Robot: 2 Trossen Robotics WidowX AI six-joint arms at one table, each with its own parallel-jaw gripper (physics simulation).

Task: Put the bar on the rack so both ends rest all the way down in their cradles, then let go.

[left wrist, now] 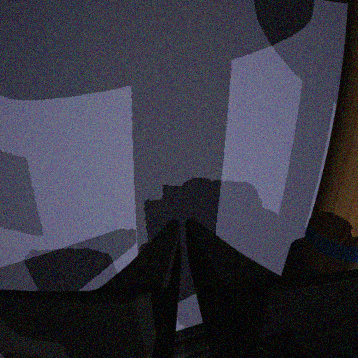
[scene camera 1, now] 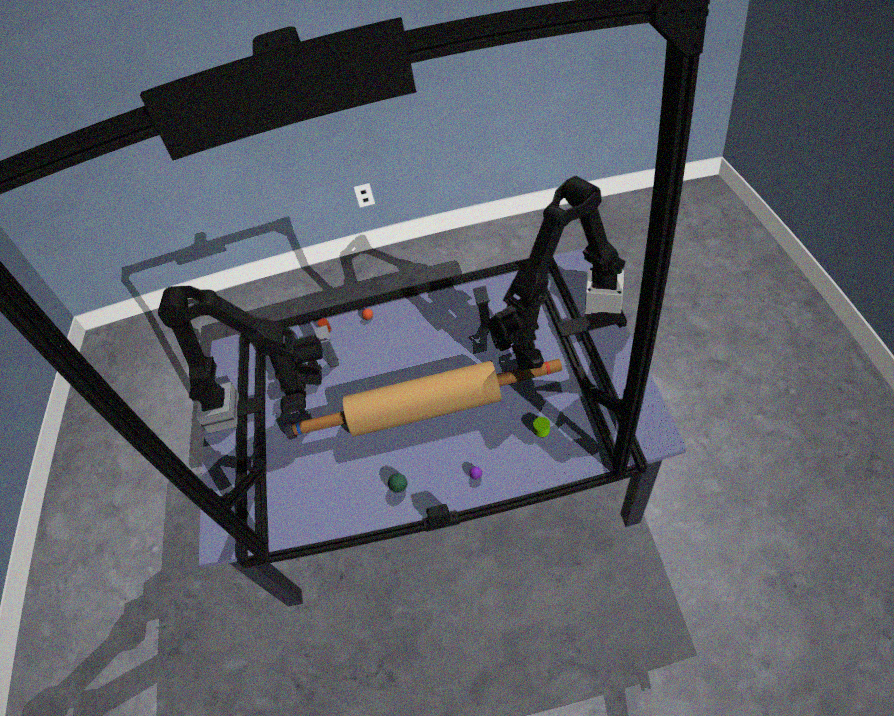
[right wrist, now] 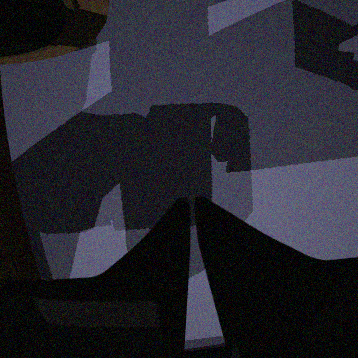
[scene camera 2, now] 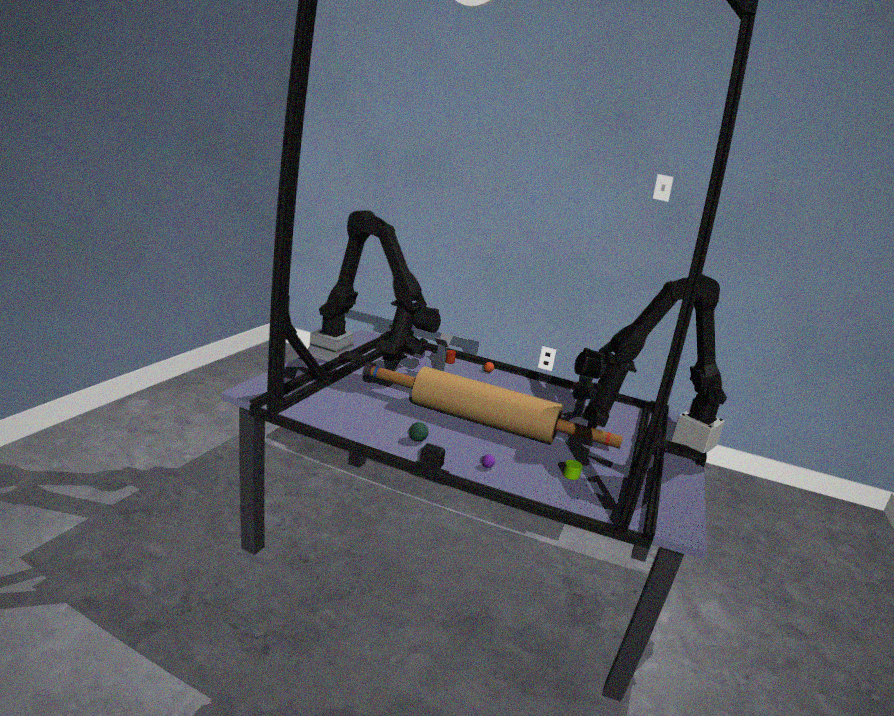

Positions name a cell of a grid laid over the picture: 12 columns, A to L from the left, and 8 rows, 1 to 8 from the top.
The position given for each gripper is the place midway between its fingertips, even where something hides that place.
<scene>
The left gripper (scene camera 1: E5) is shut, holding nothing. The right gripper (scene camera 2: H5) is shut and holds nothing. Also in view: a bar (scene camera 1: G5).
The bar is seen too in the left wrist view (left wrist: K6), in the right wrist view (right wrist: B1) and in scene camera 2 (scene camera 2: G5). The left gripper also shows in the left wrist view (left wrist: G6) and in scene camera 2 (scene camera 2: F5). The right gripper shows as well in scene camera 1 (scene camera 1: G4) and in the right wrist view (right wrist: G5).
</scene>
